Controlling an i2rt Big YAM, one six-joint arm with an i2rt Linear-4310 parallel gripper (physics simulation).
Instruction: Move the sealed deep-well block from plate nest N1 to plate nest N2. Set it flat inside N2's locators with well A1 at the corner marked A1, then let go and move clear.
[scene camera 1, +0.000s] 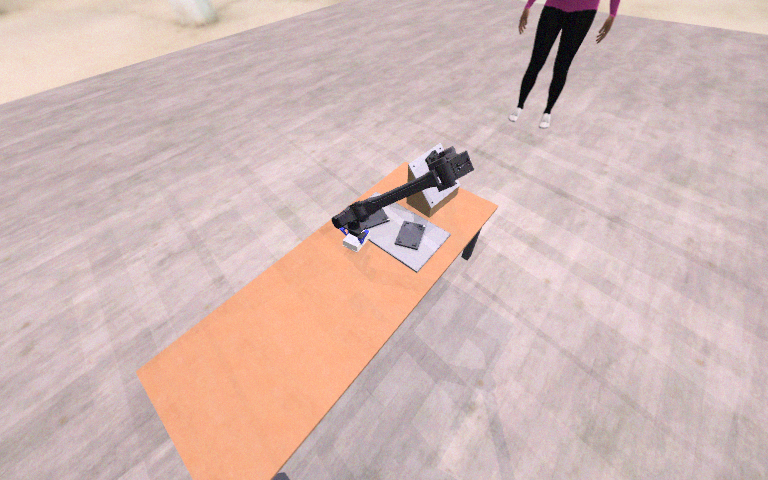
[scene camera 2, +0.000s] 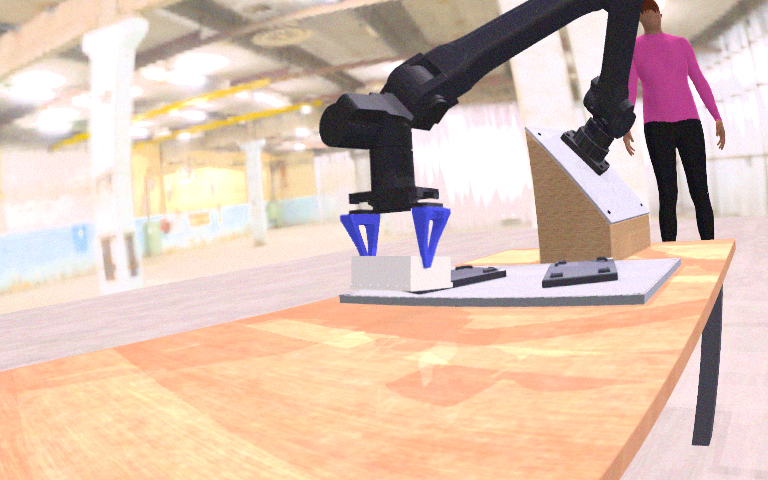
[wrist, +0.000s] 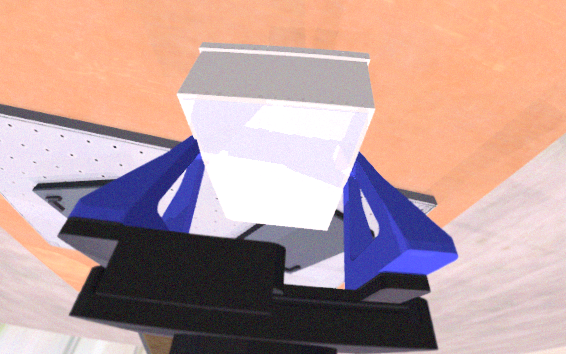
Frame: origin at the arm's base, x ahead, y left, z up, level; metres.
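Where they show: gripper, fingertip midpoint: (scene camera 1: 354, 240) (scene camera 2: 397, 269) (wrist: 277, 144); arm's base at its link origin: (scene camera 2: 584, 154).
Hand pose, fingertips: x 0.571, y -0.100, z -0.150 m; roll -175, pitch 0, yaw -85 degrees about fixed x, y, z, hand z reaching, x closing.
Each offset is from my fingertips to the top centre of the thing. Level surfaces: height alone.
The sealed deep-well block @(0.017 m back, 0.003 m right, 0.024 m up) (scene camera 1: 352, 243) (scene camera 2: 380, 272) (wrist: 280, 120) is a white box with a grey side. My gripper (scene camera 1: 354, 234) (scene camera 2: 397, 261) (wrist: 277, 144) is shut on it, one blue finger at each side. The block looks level, beside nest N2 and around the base plate's edge; its exact height is unclear. The dark nest N2 @(0.197 m back, 0.055 m right, 0.035 m down) (scene camera 1: 378, 217) (scene camera 2: 481, 275) (wrist: 315, 245) is partly hidden by the arm or block. The dark nest N1 @(0.222 m back, 0.184 m left, 0.035 m down) (scene camera 1: 410, 234) (scene camera 2: 580, 274) (wrist: 85, 192) holds no block. I cannot read any A1 mark.
Both nests are on the light perforated base plate @(0.222 m back, 0.080 m left, 0.052 m down) (scene camera 1: 433, 240) (scene camera 2: 509, 297) (wrist: 75, 155), on the orange table @(0.066 m down) (scene camera 1: 283, 322) (scene camera 2: 283, 396) (wrist: 450, 75). The arm's wedge-shaped wooden mount (scene camera 1: 419, 200) (scene camera 2: 566, 226) stands behind the plate. A person (scene camera 1: 557, 50) (scene camera 2: 671, 79) stands beyond the table.
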